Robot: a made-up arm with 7 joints.
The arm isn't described. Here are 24 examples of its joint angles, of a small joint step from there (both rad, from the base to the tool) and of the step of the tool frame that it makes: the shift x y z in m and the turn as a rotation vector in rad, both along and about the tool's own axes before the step.
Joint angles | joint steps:
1: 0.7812 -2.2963 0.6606 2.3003 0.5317 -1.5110 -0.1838 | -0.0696 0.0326 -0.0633 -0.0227 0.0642 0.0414 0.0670
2: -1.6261 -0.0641 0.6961 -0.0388 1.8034 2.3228 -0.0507 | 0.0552 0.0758 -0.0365 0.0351 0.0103 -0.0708 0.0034
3: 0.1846 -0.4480 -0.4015 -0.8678 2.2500 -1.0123 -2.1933 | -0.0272 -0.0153 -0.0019 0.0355 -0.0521 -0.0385 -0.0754
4: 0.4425 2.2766 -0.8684 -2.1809 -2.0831 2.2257 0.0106 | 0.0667 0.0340 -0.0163 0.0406 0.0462 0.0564 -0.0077
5: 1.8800 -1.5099 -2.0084 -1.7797 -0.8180 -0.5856 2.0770 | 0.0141 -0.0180 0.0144 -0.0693 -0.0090 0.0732 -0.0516
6: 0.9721 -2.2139 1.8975 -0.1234 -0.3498 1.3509 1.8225 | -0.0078 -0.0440 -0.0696 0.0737 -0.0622 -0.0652 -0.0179
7: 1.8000 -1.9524 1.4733 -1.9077 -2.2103 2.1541 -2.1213 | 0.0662 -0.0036 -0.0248 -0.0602 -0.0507 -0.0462 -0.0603
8: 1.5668 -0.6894 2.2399 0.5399 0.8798 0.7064 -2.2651 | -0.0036 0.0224 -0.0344 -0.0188 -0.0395 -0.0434 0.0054
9: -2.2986 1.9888 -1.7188 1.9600 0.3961 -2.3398 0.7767 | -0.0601 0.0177 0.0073 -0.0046 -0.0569 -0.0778 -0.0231
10: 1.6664 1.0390 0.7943 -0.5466 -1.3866 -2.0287 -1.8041 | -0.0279 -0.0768 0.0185 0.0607 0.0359 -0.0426 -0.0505
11: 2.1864 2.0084 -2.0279 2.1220 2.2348 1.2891 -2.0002 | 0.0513 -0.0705 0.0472 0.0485 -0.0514 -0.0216 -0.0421
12: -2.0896 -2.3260 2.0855 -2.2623 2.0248 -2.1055 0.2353 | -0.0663 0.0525 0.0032 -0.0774 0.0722 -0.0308 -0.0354
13: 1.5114 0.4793 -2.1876 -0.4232 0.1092 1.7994 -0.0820 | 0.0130 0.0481 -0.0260 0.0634 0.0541 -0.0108 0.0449
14: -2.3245 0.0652 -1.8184 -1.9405 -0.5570 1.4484 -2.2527 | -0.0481 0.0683 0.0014 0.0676 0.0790 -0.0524 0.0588
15: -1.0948 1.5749 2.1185 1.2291 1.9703 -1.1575 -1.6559 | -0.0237 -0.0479 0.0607 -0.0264 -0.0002 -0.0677 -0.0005
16: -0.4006 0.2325 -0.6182 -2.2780 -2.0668 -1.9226 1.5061 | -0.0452 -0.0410 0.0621 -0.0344 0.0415 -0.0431 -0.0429
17: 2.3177 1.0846 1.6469 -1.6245 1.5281 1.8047 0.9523 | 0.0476 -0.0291 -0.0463 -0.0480 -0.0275 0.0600 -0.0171
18: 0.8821 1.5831 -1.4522 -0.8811 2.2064 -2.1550 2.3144 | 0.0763 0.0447 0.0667 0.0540 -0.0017 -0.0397 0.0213
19: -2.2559 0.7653 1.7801 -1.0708 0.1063 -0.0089 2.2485 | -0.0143 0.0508 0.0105 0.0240 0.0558 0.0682 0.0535
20: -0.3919 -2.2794 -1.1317 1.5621 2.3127 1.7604 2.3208 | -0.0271 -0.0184 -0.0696 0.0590 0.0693 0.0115 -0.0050
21: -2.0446 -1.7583 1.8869 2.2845 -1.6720 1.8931 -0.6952 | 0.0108 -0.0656 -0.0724 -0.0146 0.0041 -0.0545 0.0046
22: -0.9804 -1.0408 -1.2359 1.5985 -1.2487 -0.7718 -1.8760 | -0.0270 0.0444 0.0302 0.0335 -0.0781 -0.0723 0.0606
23: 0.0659 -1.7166 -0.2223 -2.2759 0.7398 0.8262 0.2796 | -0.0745 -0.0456 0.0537 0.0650 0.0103 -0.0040 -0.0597
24: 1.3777 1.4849 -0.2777 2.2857 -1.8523 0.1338 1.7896 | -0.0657 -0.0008 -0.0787 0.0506 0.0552 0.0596 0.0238
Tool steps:
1: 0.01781 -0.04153 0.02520 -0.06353 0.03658 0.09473
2: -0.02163 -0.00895 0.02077 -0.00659 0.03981 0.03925
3: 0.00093 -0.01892 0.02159 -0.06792 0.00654 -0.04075
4: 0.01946 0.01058 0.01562 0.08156 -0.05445 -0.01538
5: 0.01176 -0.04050 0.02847 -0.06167 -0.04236 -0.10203
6: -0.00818 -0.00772 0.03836 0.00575 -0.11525 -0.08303
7: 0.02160 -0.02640 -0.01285 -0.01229 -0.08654 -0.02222
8: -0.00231 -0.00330 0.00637 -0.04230 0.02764 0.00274
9: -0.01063 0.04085 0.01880 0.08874 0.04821 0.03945
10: 0.02688 0.02105 -0.03517 -0.00246 -0.08785 -0.08989
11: -0.04214 0.01234 -0.05557 0.08714 -0.00754 -0.13066
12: -0.00272 -0.00091 0.00593 -0.02359 0.09536 -0.06315
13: -0.01060 -0.01851 0.00243 0.03545 -0.07527 0.07657
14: 0.08194 0.00512 0.05158 -0.09150 0.08381 0.19303
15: 0.03580 -0.02079 0.02202 -0.08319 -0.07417 -0.02735
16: 0.00980 0.02922 0.02510 0.06782 -0.04270 -0.02019
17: -0.01282 -0.00508 -0.04620 -0.06950 -0.12514 -0.00793
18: 0.03641 0.02515 -0.01281 0.10196 -0.07958 0.05136
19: 0.00033 -0.01999 -0.03955 -0.02288 0.12368 -0.00974
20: 0.02370 -0.01246 0.01972 0.04708 0.00054 0.00126
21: 0.00122 0.00178 -0.02193 0.01343 -0.05562 0.00883
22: -0.00900 0.00443 0.00002 -0.01680 0.03481 0.08637
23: 0.00663 0.00525 -0.01611 0.00868 -0.05237 -0.07836
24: -0.03112 -0.03596 -0.00538 -0.12261 0.03864 0.03176
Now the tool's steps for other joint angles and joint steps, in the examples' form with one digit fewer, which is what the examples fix.
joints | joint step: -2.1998 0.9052 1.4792 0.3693 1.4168 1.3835 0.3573 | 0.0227 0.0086 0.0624 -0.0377 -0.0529 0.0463 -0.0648
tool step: 0.0273 0.0059 0.0228 0.0374 0.0114 -0.1048
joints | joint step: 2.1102 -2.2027 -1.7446 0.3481 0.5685 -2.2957 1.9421 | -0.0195 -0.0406 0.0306 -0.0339 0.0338 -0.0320 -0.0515
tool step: 0.0189 0.0018 0.0138 0.0569 -0.0644 -0.0997
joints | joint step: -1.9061 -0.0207 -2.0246 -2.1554 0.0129 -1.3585 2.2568 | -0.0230 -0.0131 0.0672 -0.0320 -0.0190 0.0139 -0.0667
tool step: -0.0114 0.0312 0.0036 0.0289 0.0149 0.0109
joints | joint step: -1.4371 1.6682 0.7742 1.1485 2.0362 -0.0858 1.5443 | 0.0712 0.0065 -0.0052 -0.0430 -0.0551 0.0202 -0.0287
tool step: 0.0279 0.0424 0.0307 0.0193 -0.0772 -0.0095
